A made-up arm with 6 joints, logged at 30 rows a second.
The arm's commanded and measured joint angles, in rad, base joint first. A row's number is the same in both.
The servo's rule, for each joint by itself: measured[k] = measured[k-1] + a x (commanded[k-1-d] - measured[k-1]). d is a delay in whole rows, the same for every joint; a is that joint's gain. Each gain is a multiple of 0.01, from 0.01 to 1. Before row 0 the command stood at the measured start. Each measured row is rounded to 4 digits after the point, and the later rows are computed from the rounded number. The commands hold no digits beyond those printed.
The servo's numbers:
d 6
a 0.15 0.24 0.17 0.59 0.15 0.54
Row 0, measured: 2.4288, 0.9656, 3.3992, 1.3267, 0.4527, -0.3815
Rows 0 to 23, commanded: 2.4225, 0.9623, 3.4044, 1.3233, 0.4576, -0.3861; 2.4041, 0.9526, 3.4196, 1.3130, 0.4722, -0.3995; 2.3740, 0.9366, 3.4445, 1.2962, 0.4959, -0.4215; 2.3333, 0.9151, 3.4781, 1.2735, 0.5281, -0.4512; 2.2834, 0.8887, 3.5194, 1.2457, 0.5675, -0.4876; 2.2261, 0.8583, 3.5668, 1.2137, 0.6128, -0.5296; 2.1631, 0.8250, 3.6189, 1.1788, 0.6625, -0.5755; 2.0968, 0.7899, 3.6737, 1.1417, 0.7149, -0.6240; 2.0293, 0.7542, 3.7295, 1.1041, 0.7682, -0.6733; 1.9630, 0.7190, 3.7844, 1.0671, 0.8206, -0.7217; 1.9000, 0.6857, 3.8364, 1.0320, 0.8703, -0.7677; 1.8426, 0.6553, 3.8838, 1.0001, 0.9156, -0.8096; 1.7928, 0.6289, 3.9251, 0.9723, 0.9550, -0.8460; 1.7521, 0.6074, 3.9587, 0.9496, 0.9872, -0.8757; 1.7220, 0.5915, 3.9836, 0.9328, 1.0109, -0.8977; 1.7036, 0.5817, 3.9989, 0.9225, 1.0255, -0.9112; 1.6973, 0.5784, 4.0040, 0.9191, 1.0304, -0.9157; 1.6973, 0.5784, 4.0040, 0.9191, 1.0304, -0.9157; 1.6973, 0.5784, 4.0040, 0.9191, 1.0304, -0.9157; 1.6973, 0.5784, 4.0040, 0.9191, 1.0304, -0.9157; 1.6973, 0.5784, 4.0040, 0.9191, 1.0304, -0.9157; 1.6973, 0.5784, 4.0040, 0.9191, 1.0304, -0.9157; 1.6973, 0.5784, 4.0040, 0.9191, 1.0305, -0.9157; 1.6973, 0.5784, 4.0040, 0.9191, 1.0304, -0.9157
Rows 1 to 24, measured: 2.4288, 0.9656, 3.3992, 1.3267, 0.4527, -0.3815; 2.4288, 0.9656, 3.3992, 1.3267, 0.4527, -0.3815; 2.4288, 0.9656, 3.3992, 1.3267, 0.4527, -0.3815; 2.4288, 0.9656, 3.3992, 1.3267, 0.4527, -0.3815; 2.4288, 0.9656, 3.3992, 1.3267, 0.4527, -0.3815; 2.4288, 0.9656, 3.3992, 1.3267, 0.4527, -0.3815; 2.4279, 0.9648, 3.4001, 1.3247, 0.4534, -0.3840; 2.4243, 0.9619, 3.4034, 1.3178, 0.4562, -0.3924; 2.4168, 0.9558, 3.4104, 1.3051, 0.4622, -0.4081; 2.4043, 0.9460, 3.4219, 1.2865, 0.4721, -0.4314; 2.3862, 0.9322, 3.4385, 1.2624, 0.4864, -0.4617; 2.3622, 0.9145, 3.4603, 1.2337, 0.5054, -0.4984; 2.3323, 0.8930, 3.4873, 1.2013, 0.5290, -0.5400; 2.2970, 0.8683, 3.5190, 1.1661, 0.5569, -0.5854; 2.2568, 0.8409, 3.5548, 1.1295, 0.5886, -0.6329; 2.2127, 0.8116, 3.5938, 1.0927, 0.6234, -0.6809; 2.1658, 0.7814, 3.6350, 1.0569, 0.6604, -0.7278; 2.1173, 0.7511, 3.6773, 1.0234, 0.6987, -0.7720; 2.0686, 0.7218, 3.7194, 0.9933, 0.7371, -0.8120; 2.0211, 0.6943, 3.7601, 0.9675, 0.7746, -0.8464; 1.9762, 0.6696, 3.7981, 0.9470, 0.8100, -0.8741; 1.9353, 0.6485, 3.8322, 0.9325, 0.8423, -0.8941; 1.8996, 0.6317, 3.8614, 0.9246, 0.8705, -0.9058; 1.8693, 0.6189, 3.8856, 0.9214, 0.8945, -0.9111
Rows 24 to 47, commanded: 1.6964, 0.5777, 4.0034, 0.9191, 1.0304, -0.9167; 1.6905, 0.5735, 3.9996, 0.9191, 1.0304, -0.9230; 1.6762, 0.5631, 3.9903, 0.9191, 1.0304, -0.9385; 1.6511, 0.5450, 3.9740, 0.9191, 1.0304, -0.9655; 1.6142, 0.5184, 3.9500, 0.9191, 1.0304, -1.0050; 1.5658, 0.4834, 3.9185, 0.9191, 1.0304, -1.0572; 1.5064, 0.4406, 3.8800, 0.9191, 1.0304, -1.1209; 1.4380, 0.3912, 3.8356, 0.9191, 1.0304, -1.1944; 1.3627, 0.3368, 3.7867, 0.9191, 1.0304, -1.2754; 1.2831, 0.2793, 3.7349, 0.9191, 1.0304, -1.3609; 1.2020, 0.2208, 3.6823, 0.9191, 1.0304, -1.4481; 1.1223, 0.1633, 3.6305, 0.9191, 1.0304, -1.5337; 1.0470, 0.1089, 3.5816, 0.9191, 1.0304, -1.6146; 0.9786, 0.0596, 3.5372, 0.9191, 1.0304, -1.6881; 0.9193, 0.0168, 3.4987, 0.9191, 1.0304, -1.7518; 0.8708, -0.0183, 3.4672, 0.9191, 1.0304, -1.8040; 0.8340, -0.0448, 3.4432, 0.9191, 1.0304, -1.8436; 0.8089, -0.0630, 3.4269, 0.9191, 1.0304, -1.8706; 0.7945, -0.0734, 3.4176, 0.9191, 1.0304, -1.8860; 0.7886, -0.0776, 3.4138, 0.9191, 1.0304, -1.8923; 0.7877, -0.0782, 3.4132, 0.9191, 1.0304, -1.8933; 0.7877, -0.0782, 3.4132, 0.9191, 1.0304, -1.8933; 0.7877, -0.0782, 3.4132, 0.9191, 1.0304, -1.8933; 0.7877, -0.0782, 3.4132, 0.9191, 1.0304, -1.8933
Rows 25 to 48, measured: 1.8435, 0.6092, 3.9057, 0.9200, 0.9149, -0.9136; 1.8216, 0.6018, 3.9224, 0.9195, 0.9322, -0.9147; 1.8030, 0.5962, 3.9363, 0.9193, 0.9469, -0.9152; 1.7871, 0.5919, 3.9478, 0.9192, 0.9594, -0.9155; 1.7736, 0.5887, 3.9574, 0.9191, 0.9701, -0.9156; 1.7622, 0.5862, 3.9653, 0.9191, 0.9791, -0.9157; 1.7523, 0.5842, 3.9718, 0.9191, 0.9868, -0.9162; 1.7430, 0.5816, 3.9765, 0.9191, 0.9933, -0.9199; 1.7330, 0.5772, 3.9788, 0.9191, 0.9989, -0.9299; 1.7207, 0.5695, 3.9780, 0.9191, 1.0036, -0.9491; 1.7047, 0.5572, 3.9732, 0.9191, 1.0076, -0.9793; 1.6839, 0.5395, 3.9639, 0.9191, 1.0110, -1.0214; 1.6573, 0.5158, 3.9496, 0.9191, 1.0139, -1.0751; 1.6244, 0.4859, 3.9302, 0.9191, 1.0164, -1.1395; 1.5851, 0.4501, 3.9058, 0.9191, 1.0185, -1.2129; 1.5398, 0.4091, 3.8767, 0.9191, 1.0203, -1.2928; 1.4891, 0.3639, 3.8437, 0.9191, 1.0218, -1.3767; 1.4341, 0.3158, 3.8075, 0.9191, 1.0231, -1.4615; 1.3760, 0.2661, 3.7691, 0.9191, 1.0242, -1.5442; 1.3164, 0.2165, 3.7297, 0.9191, 1.0251, -1.6219; 1.2568, 0.1686, 3.6904, 0.9191, 1.0259, -1.6920; 1.1989, 0.1237, 3.6525, 0.9191, 1.0266, -1.7525; 1.1442, 0.0833, 3.6169, 0.9191, 1.0272, -1.8017; 1.0939, 0.0482, 3.5846, 0.9191, 1.0277, -1.8389
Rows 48 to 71, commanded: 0.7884, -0.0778, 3.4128, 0.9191, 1.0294, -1.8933; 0.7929, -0.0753, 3.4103, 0.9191, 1.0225, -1.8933; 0.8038, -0.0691, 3.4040, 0.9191, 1.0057, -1.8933; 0.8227, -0.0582, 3.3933, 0.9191, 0.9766, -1.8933; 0.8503, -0.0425, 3.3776, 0.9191, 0.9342, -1.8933; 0.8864, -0.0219, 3.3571, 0.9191, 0.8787, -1.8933; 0.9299, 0.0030, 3.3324, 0.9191, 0.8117, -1.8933; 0.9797, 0.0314, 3.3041, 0.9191, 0.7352, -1.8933; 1.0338, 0.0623, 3.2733, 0.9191, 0.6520, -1.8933; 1.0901, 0.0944, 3.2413, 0.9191, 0.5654, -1.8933; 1.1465, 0.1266, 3.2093, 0.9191, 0.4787, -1.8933; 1.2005, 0.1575, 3.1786, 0.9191, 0.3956, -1.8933; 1.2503, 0.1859, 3.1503, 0.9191, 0.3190, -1.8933; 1.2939, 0.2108, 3.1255, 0.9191, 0.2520, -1.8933; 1.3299, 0.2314, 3.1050, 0.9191, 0.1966, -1.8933; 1.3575, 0.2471, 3.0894, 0.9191, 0.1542, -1.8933; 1.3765, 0.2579, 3.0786, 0.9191, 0.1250, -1.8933; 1.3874, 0.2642, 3.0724, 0.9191, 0.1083, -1.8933; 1.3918, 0.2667, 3.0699, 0.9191, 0.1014, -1.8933; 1.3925, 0.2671, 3.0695, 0.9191, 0.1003, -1.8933; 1.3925, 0.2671, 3.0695, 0.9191, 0.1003, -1.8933; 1.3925, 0.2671, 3.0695, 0.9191, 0.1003, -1.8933; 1.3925, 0.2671, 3.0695, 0.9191, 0.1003, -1.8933; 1.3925, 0.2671, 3.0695, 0.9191, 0.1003, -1.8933
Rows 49 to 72, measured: 1.0490, 0.0190, 3.5562, 0.9191, 1.0281, -1.8643; 1.0099, -0.0042, 3.5320, 0.9191, 1.0284, -1.8794; 0.9766, -0.0220, 3.5118, 0.9191, 1.0287, -1.8869; 0.9483, -0.0355, 3.4950, 0.9191, 1.0290, -1.8904; 0.9242, -0.0457, 3.4811, 0.9191, 1.0292, -1.8920; 0.9037, -0.0535, 3.4696, 0.9191, 1.0294, -1.8927; 0.8864, -0.0593, 3.4599, 0.9191, 1.0294, -1.8930; 0.8724, -0.0631, 3.4515, 0.9191, 1.0284, -1.8932; 0.8621, -0.0645, 3.4434, 0.9191, 1.0250, -1.8933; 0.8562, -0.0630, 3.4349, 0.9191, 1.0177, -1.8933; 0.8553, -0.0581, 3.4252, 0.9191, 1.0052, -1.8933; 0.8600, -0.0494, 3.4136, 0.9191, 0.9862, -1.8933; 0.8705, -0.0368, 3.3998, 0.9191, 0.9600, -1.8933; 0.8869, -0.0204, 3.3835, 0.9191, 0.9263, -1.8933; 0.9089, -0.0006, 3.3648, 0.9191, 0.8852, -1.8933; 0.9361, 0.0222, 3.3438, 0.9191, 0.8372, -1.8933; 0.9677, 0.0473, 3.3209, 0.9191, 0.7834, -1.8933; 1.0026, 0.0737, 3.2967, 0.9191, 0.7252, -1.8933; 1.0398, 0.1006, 3.2718, 0.9191, 0.6643, -1.8933; 1.0779, 0.1270, 3.2469, 0.9191, 0.6025, -1.8933; 1.1157, 0.1521, 3.2228, 0.9191, 0.5416, -1.8933; 1.1520, 0.1749, 3.2001, 0.9191, 0.4835, -1.8933; 1.1857, 0.1948, 3.1794, 0.9191, 0.4297, -1.8933; 1.2160, 0.2115, 3.1612, 0.9191, 0.3815, -1.8933
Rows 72 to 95, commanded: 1.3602, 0.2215, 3.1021, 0.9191, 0.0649, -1.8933; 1.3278, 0.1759, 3.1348, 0.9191, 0.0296, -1.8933; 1.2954, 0.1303, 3.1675, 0.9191, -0.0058, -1.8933; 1.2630, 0.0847, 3.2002, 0.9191, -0.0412, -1.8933; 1.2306, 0.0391, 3.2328, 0.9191, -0.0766, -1.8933; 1.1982, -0.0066, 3.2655, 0.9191, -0.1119, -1.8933; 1.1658, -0.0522, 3.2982, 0.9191, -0.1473, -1.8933; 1.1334, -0.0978, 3.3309, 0.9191, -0.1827, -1.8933; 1.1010, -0.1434, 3.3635, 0.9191, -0.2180, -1.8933; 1.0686, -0.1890, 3.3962, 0.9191, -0.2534, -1.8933; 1.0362, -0.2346, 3.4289, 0.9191, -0.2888, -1.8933; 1.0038, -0.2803, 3.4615, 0.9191, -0.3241, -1.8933; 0.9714, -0.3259, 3.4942, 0.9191, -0.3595, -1.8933; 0.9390, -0.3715, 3.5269, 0.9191, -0.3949, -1.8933; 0.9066, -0.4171, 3.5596, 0.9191, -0.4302, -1.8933; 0.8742, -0.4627, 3.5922, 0.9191, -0.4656, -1.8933; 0.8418, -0.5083, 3.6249, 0.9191, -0.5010, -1.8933; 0.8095, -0.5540, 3.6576, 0.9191, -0.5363, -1.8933; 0.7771, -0.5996, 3.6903, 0.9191, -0.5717, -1.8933; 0.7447, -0.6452, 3.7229, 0.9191, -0.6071, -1.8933; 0.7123, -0.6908, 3.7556, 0.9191, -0.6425, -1.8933; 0.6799, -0.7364, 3.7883, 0.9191, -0.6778, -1.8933; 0.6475, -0.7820, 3.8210, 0.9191, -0.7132, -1.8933; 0.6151, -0.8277, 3.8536, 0.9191, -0.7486, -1.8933
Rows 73 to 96, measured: 1.2424, 0.2247, 3.1457, 0.9191, 0.3395, -1.8933; 1.2649, 0.2349, 3.1327, 0.9191, 0.3036, -1.8933; 1.2840, 0.2426, 3.1220, 0.9191, 0.2731, -1.8933; 1.3003, 0.2485, 3.1131, 0.9191, 0.2472, -1.8933; 1.3141, 0.2530, 3.1057, 0.9191, 0.2252, -1.8933; 1.3259, 0.2564, 3.0995, 0.9191, 0.2065, -1.8933; 1.3310, 0.2480, 3.0999, 0.9191, 0.1853, -1.8933; 1.3305, 0.2307, 3.1058, 0.9191, 0.1619, -1.8933; 1.3252, 0.2066, 3.1163, 0.9191, 0.1367, -1.8933; 1.3159, 0.1773, 3.1306, 0.9191, 0.1100, -1.8933; 1.3031, 0.1441, 3.1480, 0.9191, 0.0820, -1.8933; 1.2874, 0.1079, 3.1680, 0.9191, 0.0529, -1.8933; 1.2692, 0.0695, 3.1901, 0.9191, 0.0229, -1.8933; 1.2488, 0.0293, 3.2140, 0.9191, -0.0079, -1.8933; 1.2266, -0.0121, 3.2394, 0.9191, -0.0394, -1.8933; 1.2029, -0.0546, 3.2661, 0.9191, -0.0715, -1.8933; 1.1779, -0.0978, 3.2938, 0.9191, -0.1041, -1.8933; 1.1518, -0.1416, 3.3223, 0.9191, -0.1371, -1.8933; 1.1247, -0.1858, 3.3515, 0.9191, -0.1705, -1.8933; 1.0968, -0.2304, 3.3813, 0.9191, -0.2042, -1.8933; 1.0683, -0.2752, 3.4116, 0.9191, -0.2381, -1.8933; 1.0392, -0.3202, 3.4423, 0.9191, -0.2722, -1.8933; 1.0096, -0.3653, 3.4733, 0.9191, -0.3065, -1.8933; 0.9796, -0.4106, 3.5046, 0.9191, -0.3410, -1.8933
